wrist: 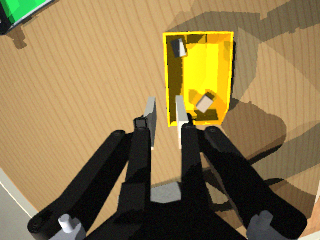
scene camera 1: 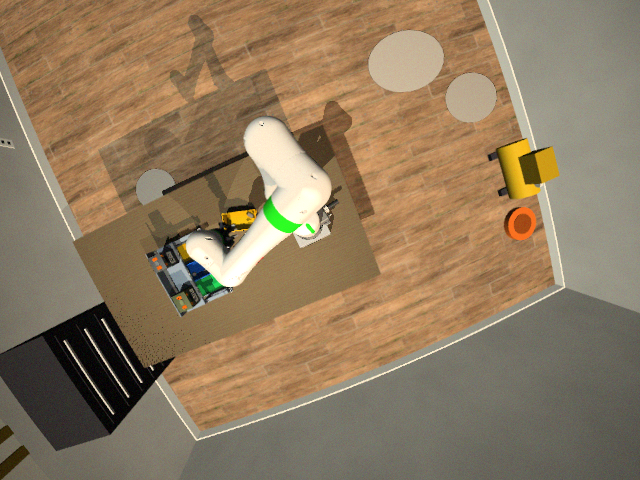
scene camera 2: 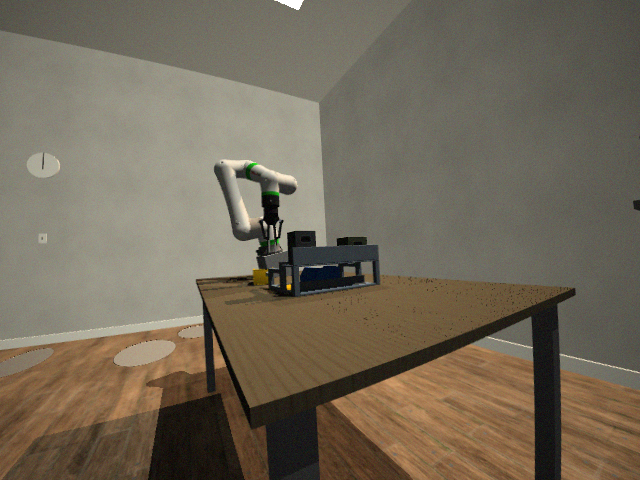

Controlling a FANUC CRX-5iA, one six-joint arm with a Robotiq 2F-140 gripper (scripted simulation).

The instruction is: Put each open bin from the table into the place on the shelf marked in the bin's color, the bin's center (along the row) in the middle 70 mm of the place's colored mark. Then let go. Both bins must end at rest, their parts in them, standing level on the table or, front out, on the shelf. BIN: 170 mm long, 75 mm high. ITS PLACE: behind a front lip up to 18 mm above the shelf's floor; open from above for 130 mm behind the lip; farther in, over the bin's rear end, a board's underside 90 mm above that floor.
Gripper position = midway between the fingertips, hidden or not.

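Observation:
A yellow bin (wrist: 206,68) is part of the scene, and with it the gripper (wrist: 165,106).

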